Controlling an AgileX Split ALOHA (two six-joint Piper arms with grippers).
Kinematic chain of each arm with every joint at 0, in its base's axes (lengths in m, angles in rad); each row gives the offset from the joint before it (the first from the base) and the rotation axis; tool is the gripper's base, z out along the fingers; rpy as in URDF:
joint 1: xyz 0 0 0.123 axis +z
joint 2: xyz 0 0 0 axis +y
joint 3: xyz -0.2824 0 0.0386 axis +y
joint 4: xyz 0.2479 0 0.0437 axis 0.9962 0 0.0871
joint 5: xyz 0 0 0 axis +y
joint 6: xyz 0.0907 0 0.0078 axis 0.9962 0 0.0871
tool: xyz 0 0 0 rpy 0 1.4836 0
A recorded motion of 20 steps. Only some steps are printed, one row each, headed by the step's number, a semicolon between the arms.
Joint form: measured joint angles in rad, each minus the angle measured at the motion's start. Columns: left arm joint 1, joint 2, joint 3, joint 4, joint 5, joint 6; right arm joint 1, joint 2, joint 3, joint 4, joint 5, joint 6.
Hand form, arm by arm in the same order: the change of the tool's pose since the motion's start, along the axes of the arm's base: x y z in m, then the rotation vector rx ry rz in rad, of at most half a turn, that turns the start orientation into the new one. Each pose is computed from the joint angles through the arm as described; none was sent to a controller.
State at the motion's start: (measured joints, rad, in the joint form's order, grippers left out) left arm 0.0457 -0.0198 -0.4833 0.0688 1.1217 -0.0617; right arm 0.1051 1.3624 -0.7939 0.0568 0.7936 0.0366
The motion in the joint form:
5: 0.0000 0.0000 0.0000 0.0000 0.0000 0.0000; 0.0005 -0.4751 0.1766 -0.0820 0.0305 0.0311
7: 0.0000 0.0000 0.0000 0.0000 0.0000 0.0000; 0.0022 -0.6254 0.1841 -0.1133 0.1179 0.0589
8: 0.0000 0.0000 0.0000 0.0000 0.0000 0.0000; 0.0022 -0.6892 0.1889 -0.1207 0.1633 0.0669
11: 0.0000 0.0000 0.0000 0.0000 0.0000 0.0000; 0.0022 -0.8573 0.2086 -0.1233 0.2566 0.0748
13: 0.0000 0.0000 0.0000 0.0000 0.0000 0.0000; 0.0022 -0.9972 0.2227 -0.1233 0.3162 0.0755
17: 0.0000 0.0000 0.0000 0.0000 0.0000 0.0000; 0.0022 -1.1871 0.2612 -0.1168 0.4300 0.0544
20: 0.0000 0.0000 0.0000 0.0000 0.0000 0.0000; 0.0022 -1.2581 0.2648 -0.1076 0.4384 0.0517
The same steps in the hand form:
5: 0.0000 0.0000 0.0000 0.0000 0.0000 0.0000; -0.0865 -0.0145 0.0417 -0.0361 -0.2729 -0.0006
7: 0.0000 0.0000 0.0000 0.0000 0.0000 0.0000; -0.1158 -0.0197 0.0556 -0.0489 -0.3302 -0.0216
8: 0.0000 0.0000 0.0000 0.0000 0.0000 0.0000; -0.1293 -0.0219 0.0590 -0.0515 -0.3442 -0.0308
11: 0.0000 0.0000 0.0000 0.0000 0.0000 0.0000; -0.1636 -0.0261 0.0630 -0.0441 -0.3989 -0.0462
13: 0.0000 0.0000 0.0000 0.0000 0.0000 0.0000; -0.1903 -0.0291 0.0635 -0.0352 -0.4644 -0.0538
17: 0.0000 0.0000 0.0000 0.0000 0.0000 0.0000; -0.2258 -0.0327 0.0504 -0.0338 -0.5016 -0.0435
20: 0.0000 0.0000 0.0000 0.0000 0.0000 0.0000; -0.2368 -0.0331 0.0491 -0.0188 -0.5593 -0.0422

